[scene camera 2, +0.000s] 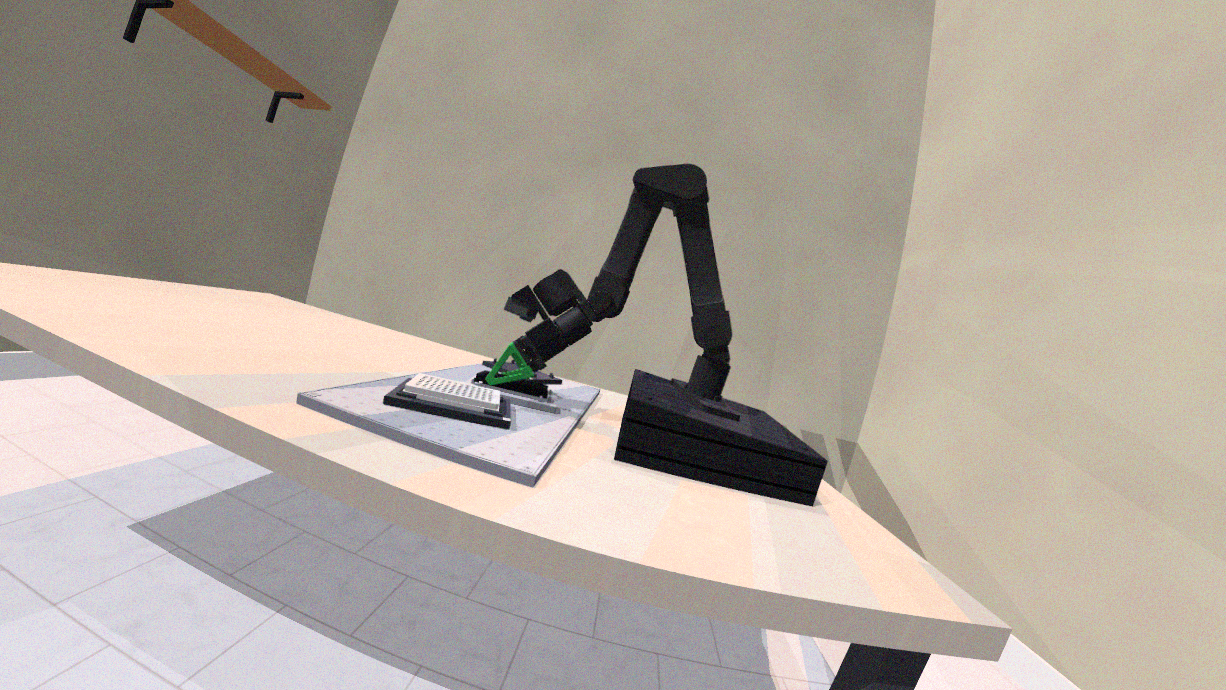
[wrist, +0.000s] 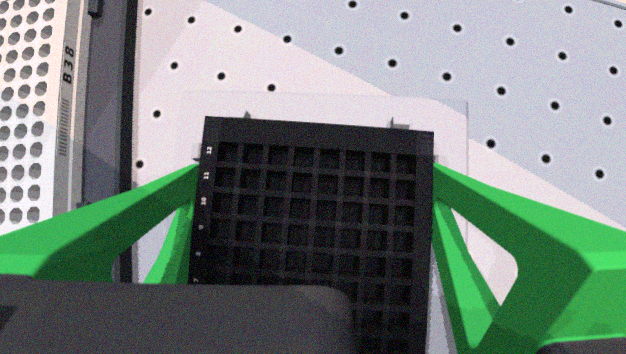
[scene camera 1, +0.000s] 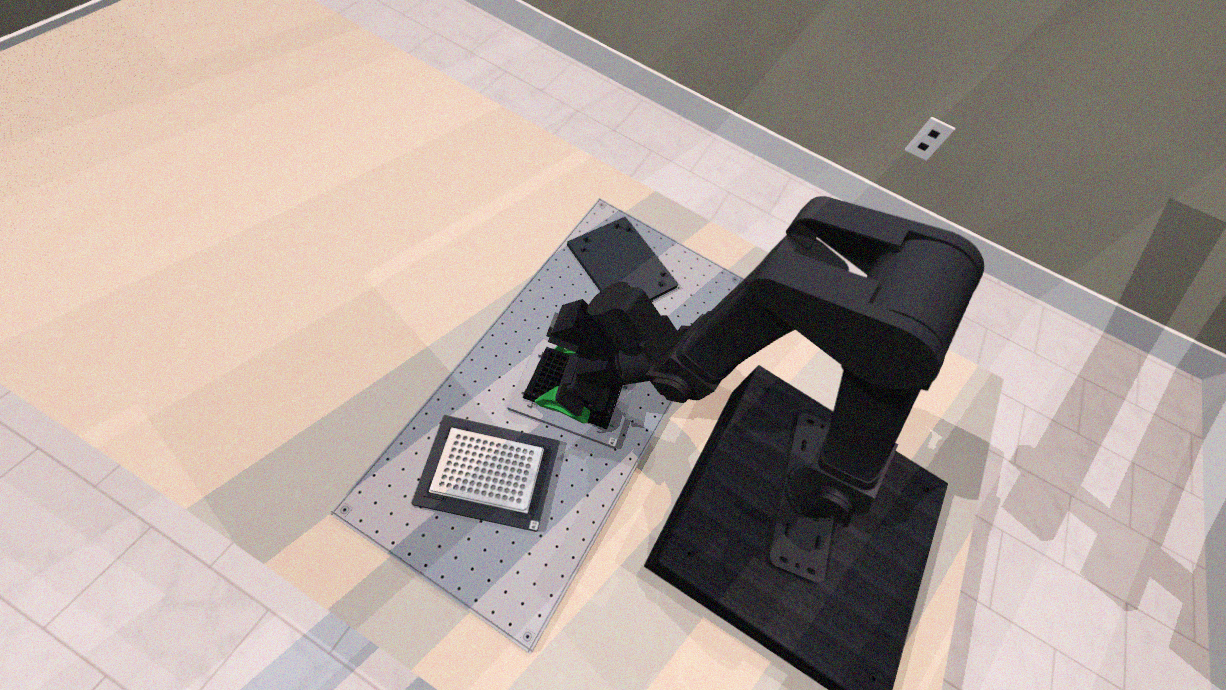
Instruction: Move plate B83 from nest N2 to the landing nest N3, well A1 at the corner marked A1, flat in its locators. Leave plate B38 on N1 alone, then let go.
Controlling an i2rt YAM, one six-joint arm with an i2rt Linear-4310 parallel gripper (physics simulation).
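My gripper (scene camera 1: 559, 375) (scene camera 2: 497, 378) (wrist: 313, 177) is shut on black plate B83 (scene camera 1: 547, 373) (wrist: 315, 220), its green fingers against the two long sides. The plate is over the pale landing nest N3 (scene camera 1: 600, 436) (wrist: 320, 103) and looks level and very low; whether it rests on the nest is unclear. Row 12 is at the far end in the wrist view; two locators show at that edge. Well A1 and the near end are hidden by the gripper body. White plate B38 (scene camera 1: 487, 467) (scene camera 2: 452, 391) (wrist: 20, 125) lies in dark nest N1 (scene camera 1: 471, 512) (wrist: 107, 100).
An empty dark nest (scene camera 1: 622, 257), apparently N2, sits at the far end of the perforated board (scene camera 1: 506, 582) (scene camera 2: 514, 458). The black arm base (scene camera 1: 712, 531) (scene camera 2: 712, 454) stands beside the board. N1 with B38 is close to the left finger in the wrist view.
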